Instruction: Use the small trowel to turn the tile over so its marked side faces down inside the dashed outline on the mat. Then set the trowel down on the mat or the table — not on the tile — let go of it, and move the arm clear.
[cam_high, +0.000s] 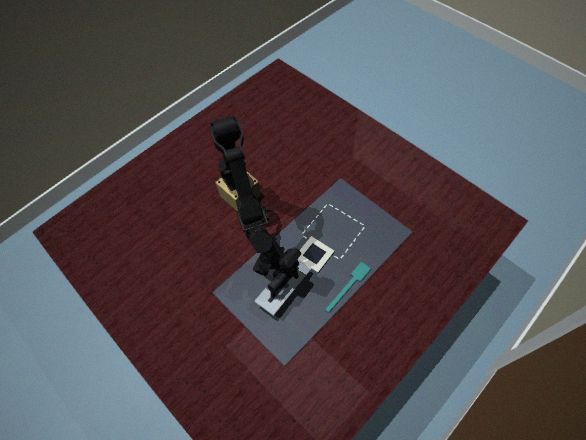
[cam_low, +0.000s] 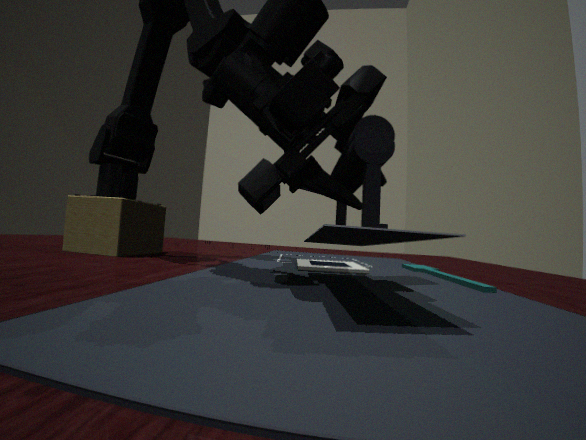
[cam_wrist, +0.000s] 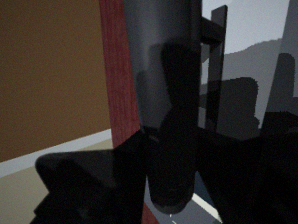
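The grey mat lies 110 mm to the left of my gripper tip, 110 mm below it and 40 mm behind it. Round my gripper tip: tile 130 mm to the left, 90 mm below, 60 mm behind; then trowel 20 mm behind, 10 mm to the right, 10 mm below; then teal flat tool 160 mm to the left, 90 mm below, 90 mm ahead.
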